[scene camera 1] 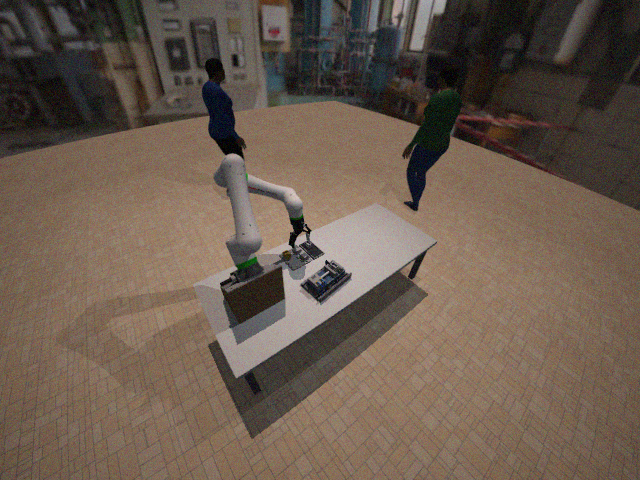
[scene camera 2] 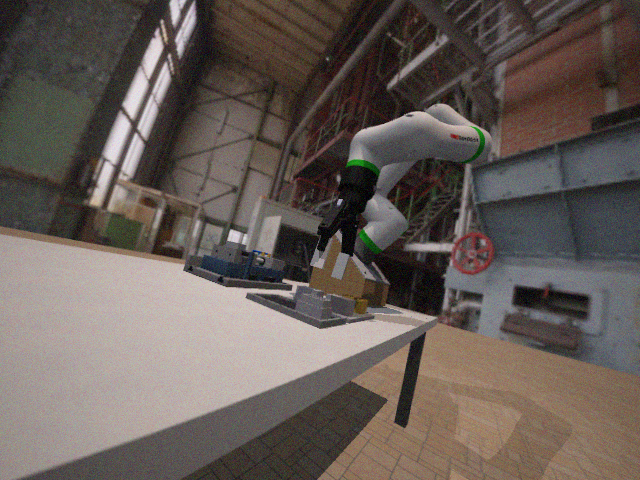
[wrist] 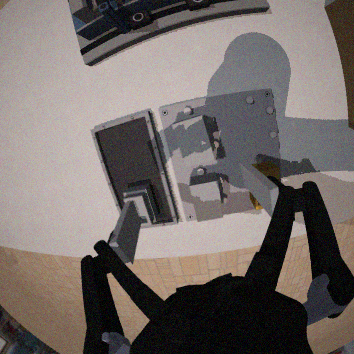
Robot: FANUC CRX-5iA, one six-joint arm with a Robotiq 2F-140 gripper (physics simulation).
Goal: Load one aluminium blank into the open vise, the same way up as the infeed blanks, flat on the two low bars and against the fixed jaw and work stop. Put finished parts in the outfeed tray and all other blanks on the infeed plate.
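Seen in the pictures: gripper, fingertip midpoint: (scene camera 1: pixel 301 245) (scene camera 2: pixel 327 273) (wrist: pixel 187 193); arm's base, origin of the base link: (scene camera 1: pixel 252 274) (scene camera 2: pixel 357 252).
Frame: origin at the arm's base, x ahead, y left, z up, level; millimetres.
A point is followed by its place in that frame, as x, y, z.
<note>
My gripper (scene camera 1: pixel 300 243) {467, 92, -119} (scene camera 2: pixel 329 266) {467, 92, -119} (wrist: pixel 187 193) {467, 92, -119} is open and empty, pointing down above the infeed plate (scene camera 1: pixel 297 267) {349, 6, -201} (wrist: pixel 240 115) {371, 34, -201} and the tray beside it. In the wrist view one grey blank (wrist: pixel 192 137) {446, 41, -165} lies on the plate, partly in shadow, and a second blank (wrist: pixel 206 192) {450, 118, -165} lies nearer the table edge. A part with a raised rim (wrist: pixel 140 202) {555, 115, -182} lies at the near end of the dark outfeed tray (scene camera 1: pixel 312 250) {550, 62, -203} (wrist: pixel 125 121) {533, -10, -197}, partly behind a finger. The blue and grey vise (scene camera 1: pixel 326 279) {389, -238, -149} (scene camera 2: pixel 222 266) {544, -178, -166} stands apart; its jaws are mostly cut off in the wrist view.
A yellow block (scene camera 1: pixel 286 255) {348, 125, -167} (scene camera 2: pixel 360 305) {385, 165, -179} (wrist: pixel 270 171) {355, 115, -165} sits on the infeed plate beside the right finger in the wrist view. A large brown box (scene camera 1: pixel 255 297) {-61, -115, -46} (wrist: pixel 342 65) {137, -16, -205} stands by the arm's base. Two people stand beyond the white table (scene camera 1: pixel 372 232).
</note>
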